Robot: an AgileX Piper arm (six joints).
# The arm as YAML. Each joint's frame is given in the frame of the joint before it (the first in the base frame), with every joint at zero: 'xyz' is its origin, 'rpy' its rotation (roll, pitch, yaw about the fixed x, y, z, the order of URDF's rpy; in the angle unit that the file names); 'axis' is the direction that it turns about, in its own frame. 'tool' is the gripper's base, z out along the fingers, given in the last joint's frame.
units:
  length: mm
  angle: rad
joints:
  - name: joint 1
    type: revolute
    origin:
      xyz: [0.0, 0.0, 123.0]
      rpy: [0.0, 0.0, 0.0]
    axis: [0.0, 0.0, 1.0]
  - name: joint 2
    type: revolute
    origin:
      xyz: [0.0, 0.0, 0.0]
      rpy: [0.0, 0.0, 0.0]
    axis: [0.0, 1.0, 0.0]
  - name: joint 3
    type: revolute
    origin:
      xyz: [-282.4, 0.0, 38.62]
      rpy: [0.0, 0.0, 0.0]
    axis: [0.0, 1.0, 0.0]
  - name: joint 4
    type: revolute
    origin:
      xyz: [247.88, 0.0, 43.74]
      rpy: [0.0, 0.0, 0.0]
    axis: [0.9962, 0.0, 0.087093]
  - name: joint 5
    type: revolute
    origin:
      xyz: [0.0, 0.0, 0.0]
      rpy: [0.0, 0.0, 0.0]
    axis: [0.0, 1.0, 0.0]
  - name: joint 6
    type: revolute
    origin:
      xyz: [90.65, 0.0, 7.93]
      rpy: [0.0, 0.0, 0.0]
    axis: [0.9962, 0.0, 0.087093]
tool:
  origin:
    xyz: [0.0, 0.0, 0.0]
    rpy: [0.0, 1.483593, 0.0]
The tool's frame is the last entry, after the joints.
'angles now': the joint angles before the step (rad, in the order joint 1, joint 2, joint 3, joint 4, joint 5, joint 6). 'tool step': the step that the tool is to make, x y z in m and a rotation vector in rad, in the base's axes. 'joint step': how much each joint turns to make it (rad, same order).
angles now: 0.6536, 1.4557, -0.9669, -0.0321, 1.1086, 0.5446
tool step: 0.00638, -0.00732, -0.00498, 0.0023, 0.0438, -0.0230
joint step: -0.0489, 0.0194, 0.0000, 0.0321, 0.0141, -0.0390
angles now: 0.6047, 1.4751, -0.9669, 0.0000, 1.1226, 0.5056
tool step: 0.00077, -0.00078, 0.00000, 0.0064, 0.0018, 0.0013
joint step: -0.0066, 0.0000, 0.0000, 0.0072, -0.0021, -0.0109
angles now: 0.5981, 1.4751, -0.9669, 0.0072, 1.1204, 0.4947
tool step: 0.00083, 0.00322, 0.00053, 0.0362, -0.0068, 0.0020
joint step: -0.0007, 0.0000, -0.0016, 0.0295, -0.0241, -0.0153
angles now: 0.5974, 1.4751, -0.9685, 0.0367, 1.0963, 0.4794
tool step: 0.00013, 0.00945, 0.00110, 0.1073, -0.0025, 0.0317
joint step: -0.0016, 0.0000, 0.0000, 0.1055, -0.0562, -0.0813
